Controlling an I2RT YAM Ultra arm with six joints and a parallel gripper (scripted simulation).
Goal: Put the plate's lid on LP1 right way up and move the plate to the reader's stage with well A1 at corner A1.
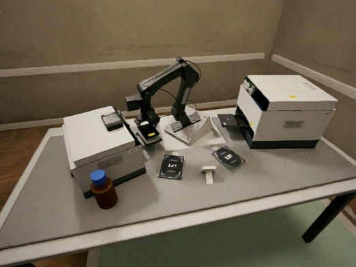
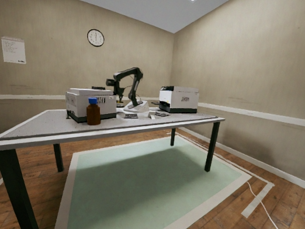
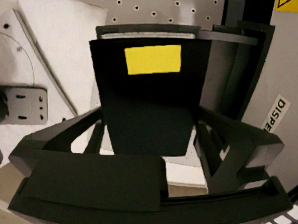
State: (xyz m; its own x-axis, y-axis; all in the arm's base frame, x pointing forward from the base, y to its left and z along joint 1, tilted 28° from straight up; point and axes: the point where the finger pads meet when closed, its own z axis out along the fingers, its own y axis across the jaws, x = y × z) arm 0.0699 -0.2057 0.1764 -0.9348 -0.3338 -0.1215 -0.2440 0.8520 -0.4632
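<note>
My gripper is now 40 mm above the clear well plate. The rest, counted from my hand: lid (right at my hand); then brown capped bottle (320 mm ahead, 250 mm to the right, 10 mm below); then LP1 pad (210 mm ahead, 120 mm below, 80 mm to the left).
</note>
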